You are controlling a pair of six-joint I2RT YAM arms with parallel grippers.
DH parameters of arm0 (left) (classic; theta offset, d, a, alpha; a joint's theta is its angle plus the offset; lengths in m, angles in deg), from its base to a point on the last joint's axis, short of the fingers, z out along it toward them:
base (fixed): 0 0 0 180
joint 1: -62.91 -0.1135 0.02 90
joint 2: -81.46 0 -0.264 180
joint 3: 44.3 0 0.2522 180
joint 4: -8.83 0 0.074 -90
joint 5: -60.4 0 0 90
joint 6: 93.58 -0.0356 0 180
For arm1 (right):
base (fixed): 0 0 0 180
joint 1: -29.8 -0.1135 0.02 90
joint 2: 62.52 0 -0.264 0
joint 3: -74.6 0 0.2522 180
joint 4: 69.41 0 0.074 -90
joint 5: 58.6 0 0 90
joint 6: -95.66 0.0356 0 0
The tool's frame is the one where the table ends.
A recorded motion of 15 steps. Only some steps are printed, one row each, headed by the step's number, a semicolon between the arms.
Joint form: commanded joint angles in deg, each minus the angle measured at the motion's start. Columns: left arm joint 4, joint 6, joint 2, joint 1, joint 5, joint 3; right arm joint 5, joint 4, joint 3, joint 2, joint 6, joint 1.
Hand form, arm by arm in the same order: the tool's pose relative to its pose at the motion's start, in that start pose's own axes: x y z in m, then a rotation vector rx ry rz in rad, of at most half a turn. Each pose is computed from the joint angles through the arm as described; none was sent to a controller.
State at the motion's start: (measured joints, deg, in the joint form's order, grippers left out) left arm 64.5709 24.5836 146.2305 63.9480 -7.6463 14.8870; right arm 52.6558 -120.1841 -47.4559 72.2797 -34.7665 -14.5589
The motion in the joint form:
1: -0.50 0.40 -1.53 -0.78 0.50 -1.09; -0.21 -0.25 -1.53 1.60 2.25 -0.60
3: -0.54 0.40 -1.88 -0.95 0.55 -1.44; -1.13 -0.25 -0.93 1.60 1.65 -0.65
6: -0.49 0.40 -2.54 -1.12 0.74 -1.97; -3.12 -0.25 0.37 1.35 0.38 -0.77
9: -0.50 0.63 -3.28 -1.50 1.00 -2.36; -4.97 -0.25 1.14 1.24 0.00 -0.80
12: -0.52 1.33 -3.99 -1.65 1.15 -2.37; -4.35 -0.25 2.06 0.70 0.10 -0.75
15: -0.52 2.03 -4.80 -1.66 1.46 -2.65; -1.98 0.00 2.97 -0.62 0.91 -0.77
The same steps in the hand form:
1: 0.0028 0.0033 -0.0028 0.0112 -0.0163 -0.0118; -0.0024 0.0008 0.0086 -0.0062 0.0060 0.0325
3: 0.0039 0.0045 -0.0030 0.0115 -0.0180 -0.0139; 0.0003 0.0019 0.0106 -0.0005 0.0237 0.0249
6: 0.0061 0.0058 -0.0037 0.0142 -0.0192 -0.0157; 0.0051 0.0045 0.0131 0.0136 0.0593 0.0068
9: 0.0074 0.0072 -0.0054 0.0191 -0.0256 -0.0226; 0.0086 0.0055 0.0147 0.0307 0.0886 0.0028
12: 0.0079 0.0067 -0.0080 0.0263 -0.0358 -0.0320; 0.0104 0.0075 0.0135 0.0189 0.0864 0.0077
15: 0.0097 0.0066 -0.0098 0.0353 -0.0406 -0.0406; 0.0073 0.0103 0.0070 -0.0053 0.0512 0.0187

